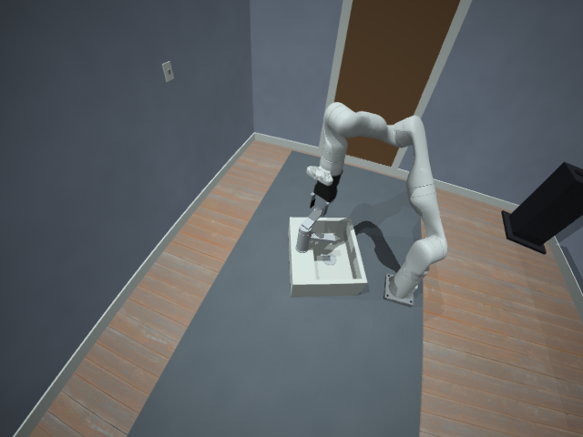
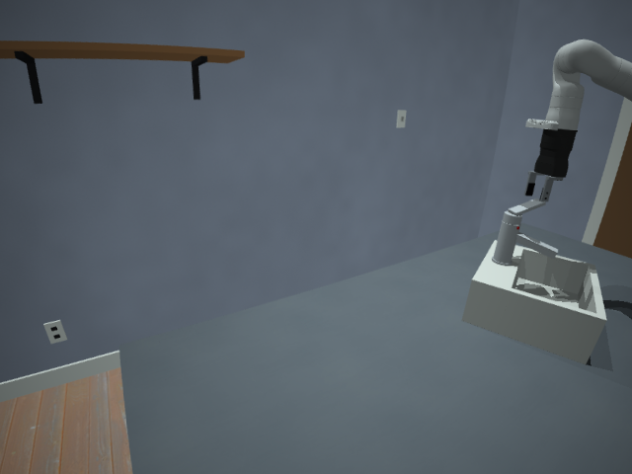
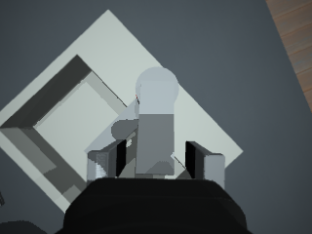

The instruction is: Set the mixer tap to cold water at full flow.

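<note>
The flat lever lies 40 mm below my hand, 20 mm to the left of it and 10 mm ahead of it. Also, from my hand: white basin: 280 mm below, 90 mm behind; grey mixer tap: 90 mm below, 40 mm to the left.
</note>
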